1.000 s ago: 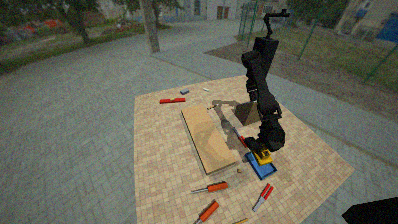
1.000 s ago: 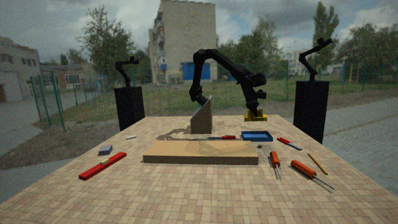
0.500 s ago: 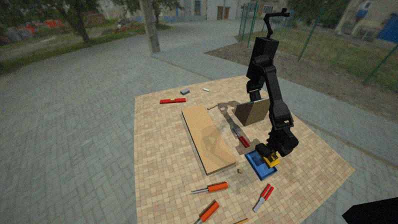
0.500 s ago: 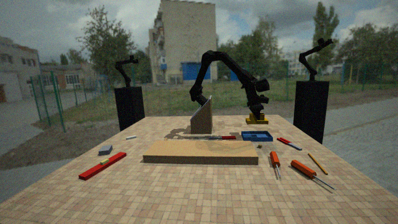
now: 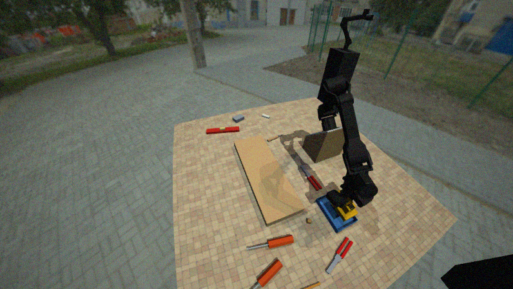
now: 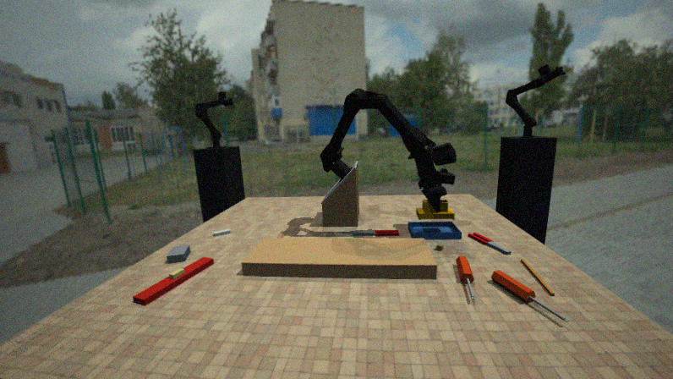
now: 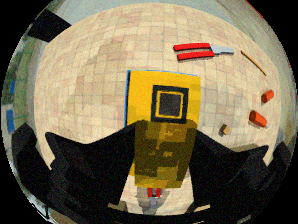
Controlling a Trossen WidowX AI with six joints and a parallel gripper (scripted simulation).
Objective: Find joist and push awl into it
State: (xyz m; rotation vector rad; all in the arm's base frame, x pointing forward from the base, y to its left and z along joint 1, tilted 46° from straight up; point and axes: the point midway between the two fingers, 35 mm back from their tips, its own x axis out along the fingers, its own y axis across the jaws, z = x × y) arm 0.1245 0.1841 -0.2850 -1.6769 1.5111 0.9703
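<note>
Now: gripper tip 1 cm to the left of the blue tray and 8 cm above it. From my gripper tip the other things lie so: small cube 14 cm ahead, 1 cm to the right, 8 cm below; then stud finder 1 cm to the left, 2 cm above; then red level 42 cm ahead, 73 cm to the right, 7 cm below.
</note>
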